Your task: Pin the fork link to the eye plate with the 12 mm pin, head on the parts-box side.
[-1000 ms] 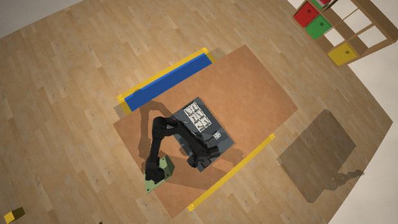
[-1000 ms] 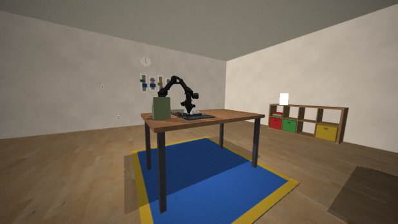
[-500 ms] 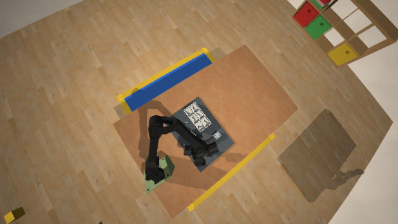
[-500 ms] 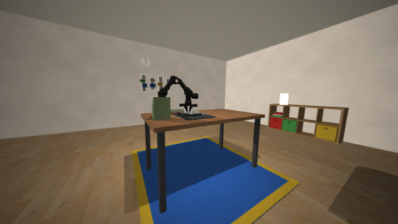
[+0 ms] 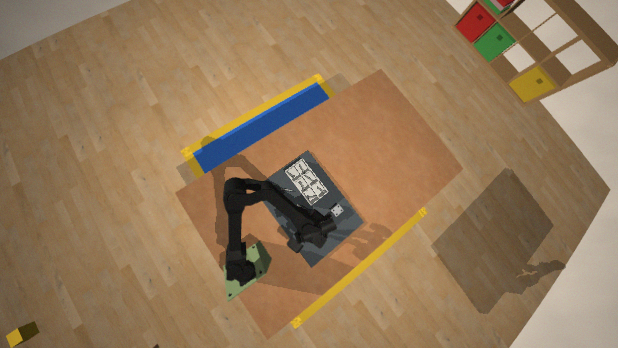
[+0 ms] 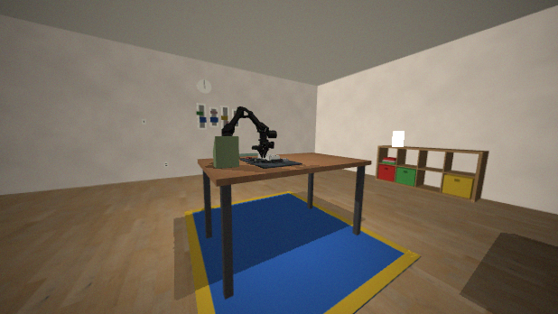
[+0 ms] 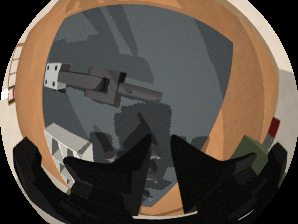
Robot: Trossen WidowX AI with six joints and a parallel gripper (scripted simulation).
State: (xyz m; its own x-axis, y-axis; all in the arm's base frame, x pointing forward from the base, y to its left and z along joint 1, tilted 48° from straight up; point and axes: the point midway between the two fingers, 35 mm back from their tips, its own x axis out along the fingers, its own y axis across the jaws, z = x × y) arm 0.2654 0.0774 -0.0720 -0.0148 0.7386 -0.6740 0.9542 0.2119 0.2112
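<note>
Right now my hand is 50 mm to the right of the grey pin and 60 mm above it. Round my hand: grey mat 80 mm ahead, 70 mm to the left, 70 mm below; pale block 180 mm ahead, 20 mm to the right, 50 mm below; white parts box 140 mm ahead, 180 mm to the left, 60 mm below.
</note>
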